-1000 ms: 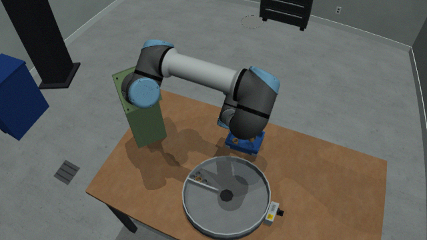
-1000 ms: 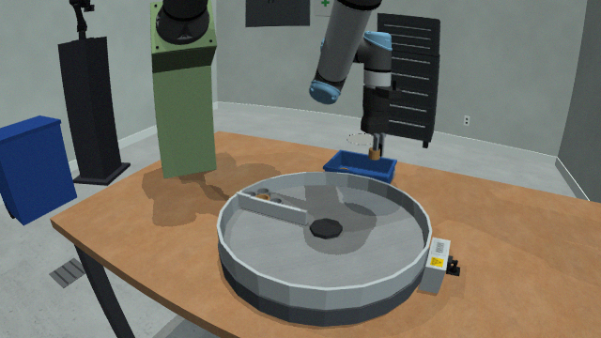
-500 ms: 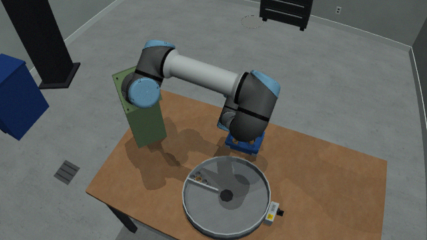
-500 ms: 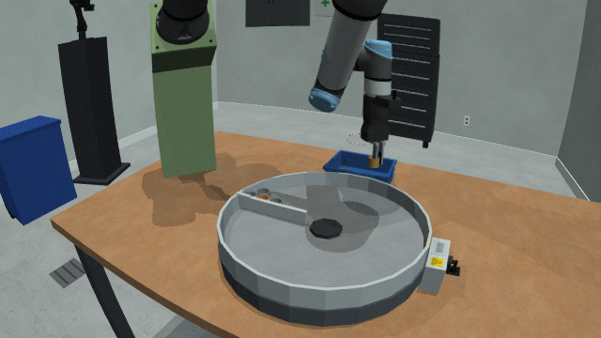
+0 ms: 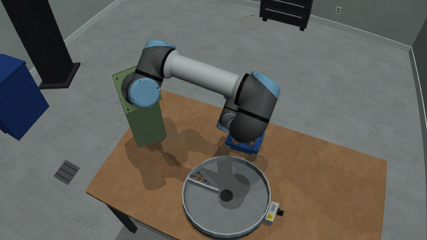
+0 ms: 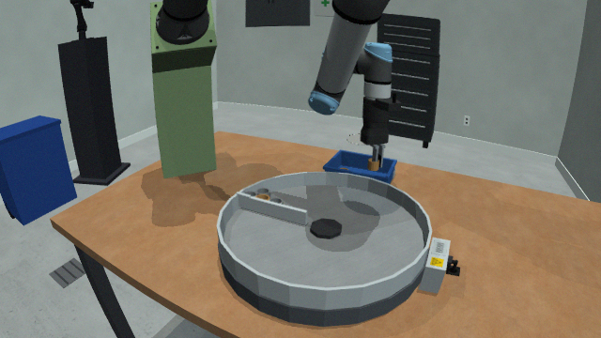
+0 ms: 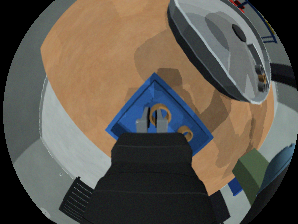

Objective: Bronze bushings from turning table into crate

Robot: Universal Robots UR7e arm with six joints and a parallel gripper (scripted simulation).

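Now: hand 40 mm past the blue crate, 40 mm to the right of it and 50 mm above it. The rest, counted from my hand: grey turning table (140 mm behind, 320 mm to the right, 20 mm below).
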